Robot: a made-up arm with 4 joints.
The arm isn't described. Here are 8 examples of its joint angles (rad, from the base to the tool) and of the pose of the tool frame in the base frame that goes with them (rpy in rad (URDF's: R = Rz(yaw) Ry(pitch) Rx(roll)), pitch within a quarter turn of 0, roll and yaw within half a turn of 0; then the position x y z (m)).
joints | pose
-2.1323 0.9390 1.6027 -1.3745 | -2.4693 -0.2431 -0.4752 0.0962 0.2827 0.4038
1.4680 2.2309 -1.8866 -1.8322 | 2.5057 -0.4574 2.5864 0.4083 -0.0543 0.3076
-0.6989 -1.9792 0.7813 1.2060 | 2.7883 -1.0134 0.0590 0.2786 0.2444 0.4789
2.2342 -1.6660 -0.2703 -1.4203 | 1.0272 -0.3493 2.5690 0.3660 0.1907 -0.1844
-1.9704 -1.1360 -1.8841 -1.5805 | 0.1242 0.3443 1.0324 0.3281 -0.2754 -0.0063
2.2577 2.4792 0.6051 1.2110 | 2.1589 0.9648 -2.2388 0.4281 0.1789 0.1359
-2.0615 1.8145 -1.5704 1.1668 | 1.1595 -0.6813 1.1783 0.3306 0.3047 0.0819
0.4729 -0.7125 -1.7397 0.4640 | -2.1303 -0.5819 0.8438 0.2343 0.1596 0.6272
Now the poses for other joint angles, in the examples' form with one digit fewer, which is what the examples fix.
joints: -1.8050 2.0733 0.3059 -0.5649
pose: -2.001 0.108 2.000 0.452 0.009 0.530
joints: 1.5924 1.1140 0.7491 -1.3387
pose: 0.192 -0.456 0.488 0.290 0.157 -0.070
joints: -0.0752 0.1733 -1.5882 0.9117
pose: -1.102 -0.397 0.419 0.452 0.001 0.481
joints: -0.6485 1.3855 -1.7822 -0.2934
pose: 0.505 0.611 2.250 0.636 0.032 0.185
